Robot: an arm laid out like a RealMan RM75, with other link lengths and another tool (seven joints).
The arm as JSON. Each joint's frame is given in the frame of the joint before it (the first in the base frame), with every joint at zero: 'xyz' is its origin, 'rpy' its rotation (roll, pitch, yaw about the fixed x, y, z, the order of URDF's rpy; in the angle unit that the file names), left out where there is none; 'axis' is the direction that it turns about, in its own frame. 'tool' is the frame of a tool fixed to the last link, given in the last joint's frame.
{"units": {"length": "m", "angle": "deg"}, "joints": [
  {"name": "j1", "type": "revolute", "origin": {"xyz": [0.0, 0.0, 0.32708]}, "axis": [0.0, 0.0, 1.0]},
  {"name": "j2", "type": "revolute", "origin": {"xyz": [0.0, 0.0, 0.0]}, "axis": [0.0, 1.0, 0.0]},
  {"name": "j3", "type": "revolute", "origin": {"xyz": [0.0, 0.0, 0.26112]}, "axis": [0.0, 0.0, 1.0]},
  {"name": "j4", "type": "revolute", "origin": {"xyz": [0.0, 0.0, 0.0]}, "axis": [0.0, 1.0, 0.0]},
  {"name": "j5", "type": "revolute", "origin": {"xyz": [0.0, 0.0, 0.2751]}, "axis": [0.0, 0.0, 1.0]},
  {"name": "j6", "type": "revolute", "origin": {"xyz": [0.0, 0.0, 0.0]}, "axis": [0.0, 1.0, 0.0]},
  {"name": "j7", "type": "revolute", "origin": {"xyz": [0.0, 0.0, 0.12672]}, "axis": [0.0, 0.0, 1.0]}
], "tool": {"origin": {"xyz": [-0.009, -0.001, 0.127], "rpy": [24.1, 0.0, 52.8]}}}
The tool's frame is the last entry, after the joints.
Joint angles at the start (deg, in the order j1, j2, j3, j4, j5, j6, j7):
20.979 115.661 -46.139 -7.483 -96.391 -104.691 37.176
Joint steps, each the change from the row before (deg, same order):
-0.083 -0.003 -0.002 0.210 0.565 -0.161 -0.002
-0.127 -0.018 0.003 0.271 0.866 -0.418 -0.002
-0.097 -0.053 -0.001 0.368 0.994 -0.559 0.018
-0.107 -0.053 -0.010 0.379 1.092 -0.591 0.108
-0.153 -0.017 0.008 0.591 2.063 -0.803 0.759
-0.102 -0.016 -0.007 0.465 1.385 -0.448 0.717
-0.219 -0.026 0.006 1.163 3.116 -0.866 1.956
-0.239 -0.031 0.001 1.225 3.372 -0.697 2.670
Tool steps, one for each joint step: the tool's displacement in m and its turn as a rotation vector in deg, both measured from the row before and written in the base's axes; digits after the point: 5 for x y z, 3 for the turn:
-0.00034 0.00052 0.00141 0.338 0.472 -0.318
-0.00089 0.00058 0.00281 0.536 0.815 -0.353
-0.00122 0.00059 0.00351 0.577 0.995 -0.353
-0.00120 0.00072 0.00386 0.587 1.086 -0.429
-0.00178 0.00255 0.00653 0.804 2.019 -1.181
-0.00070 0.00169 0.00408 0.353 1.391 -0.984
-0.00061 0.00381 0.00880 0.518 3.240 -2.501
0.00098 0.00449 0.00928 0.184 3.571 -3.009

